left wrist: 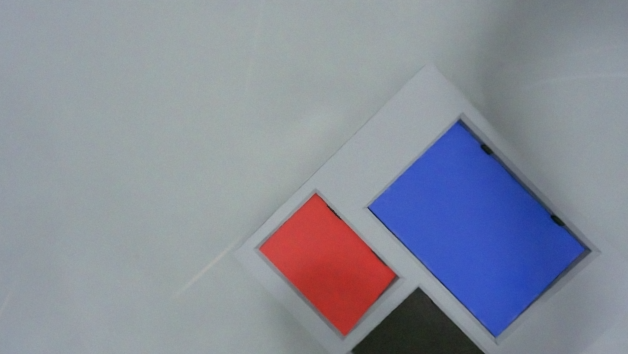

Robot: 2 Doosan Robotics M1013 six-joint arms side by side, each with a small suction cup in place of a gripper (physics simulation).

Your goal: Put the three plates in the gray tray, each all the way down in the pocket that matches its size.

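Places are measured from the left arm's base along level axes (x ahead, y left, z up), in metres.
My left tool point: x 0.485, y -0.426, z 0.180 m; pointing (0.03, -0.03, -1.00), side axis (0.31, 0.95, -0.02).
Ahead of a thing's pixels: the offset from my left tool point to its top centre. "spot": to the spot under its first point. Level surfaces: height alone.
The gray tray @(spot: dx -0.067, dy +0.073, dz -0.157 m) [390, 145] lies turned diagonally at the lower right of the left wrist view. A large blue plate @(dx +0.013, dy +0.117, dz -0.159 m) [475, 225] lies flat in the large pocket, below the tray's rim, with a narrow gap along its right-hand edges. A smaller red plate @(dx +0.005, dy +0.002, dz -0.151 m) [327, 265] lies flat in the small pocket at the left, its edges close to the pocket walls. A dark, nearly black plate @(spot: dx +0.074, dy +0.056, dz -0.164 m) [420, 325] fills the visible part of a third pocket; its lower part is cut off by the view's bottom edge. Neither my left nor my right suction cup shows.
A pale gray surface @(dz -0.180 m) [150, 125] surrounds the tray. A soft shadow lies on it at the upper right, and faint light streaks cross it at the left and right. Small dark notches [486, 149] [557, 220] show along the large pocket's upper right wall.
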